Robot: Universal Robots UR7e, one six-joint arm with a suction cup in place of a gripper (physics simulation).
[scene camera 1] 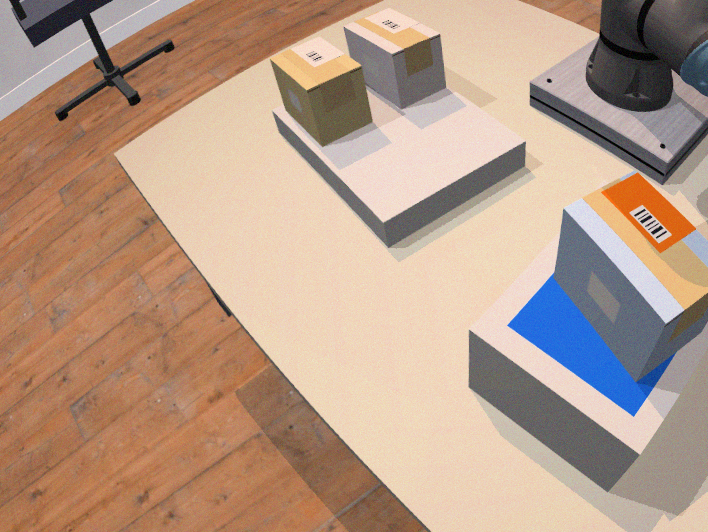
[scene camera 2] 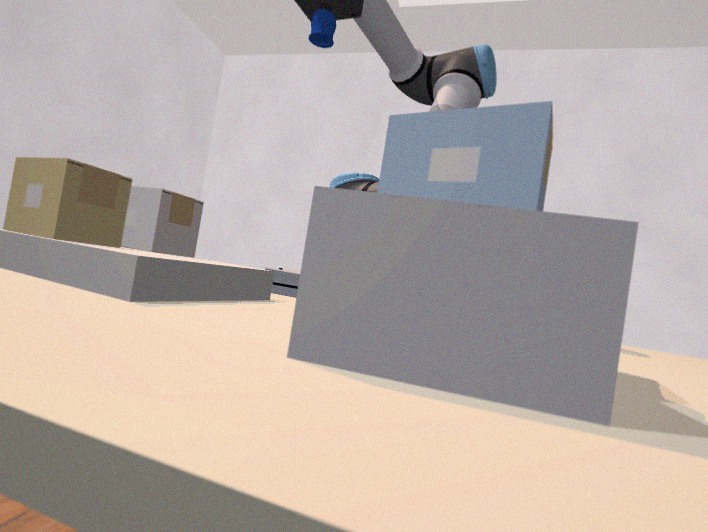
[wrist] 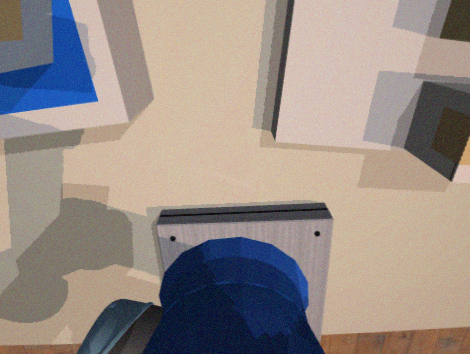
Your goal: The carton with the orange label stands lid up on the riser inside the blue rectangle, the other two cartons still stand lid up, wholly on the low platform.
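Pixels of known places: hand, tool point: (scene camera 2: 321, 40) (wrist: 234, 301); arm's base, link origin: (scene camera 1: 628, 83).
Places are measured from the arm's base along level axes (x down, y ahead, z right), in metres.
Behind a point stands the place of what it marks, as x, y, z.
Note:
The grey-blue carton with the orange label (scene camera 1: 609, 297) {-0.128, 0.436, -0.299} (scene camera 2: 466, 131) {-0.148, 0.436, -0.299} (wrist: 37, 52) {-0.097, 0.347, -0.234} stands lid up on the riser (scene camera 1: 549, 394) {-0.060, 0.507, -0.312} (scene camera 2: 457, 303) {-0.006, 0.505, -0.320} (wrist: 109, 109) {-0.070, 0.294, -0.185}. It is turned askew to the blue rectangle (scene camera 1: 572, 343) {-0.071, 0.462, -0.290} (wrist: 75, 82) {-0.071, 0.319, -0.216}; in the first scene view its lower edge runs past the rectangle's right side. The brown carton (scene camera 1: 340, 111) {-0.043, 0.437, 0.176} (scene camera 2: 34, 177) {-0.075, 0.475, 0.245} (wrist: 460, 20) {-0.026, 0.410, 0.175} and the light grey carton (scene camera 1: 423, 82) {-0.028, 0.296, 0.173} (scene camera 2: 143, 217) {-0.051, 0.344, 0.203} (wrist: 425, 120) {-0.026, 0.300, 0.173} stand lid up on the low platform (scene camera 1: 429, 171) {0.002, 0.393, 0.036} (scene camera 2: 68, 257) {0.018, 0.490, 0.114} (wrist: 325, 75) {0.002, 0.338, 0.050}. My blue suction cup (scene camera 2: 322, 40) (wrist: 235, 270) hangs high, open, touching no carton.
The robot's base plate (scene camera 1: 572, 91) {0.001, 0.101, 0.042} (wrist: 315, 260) {-0.001, 0.061, 0.092} stands on the table beside the platform and riser. The arm (scene camera 2: 394, 45) {-0.542, -0.001, -0.044} reaches up behind the riser. A dark stand (scene camera 1: 111, 74) is on the wooden floor beyond the table.

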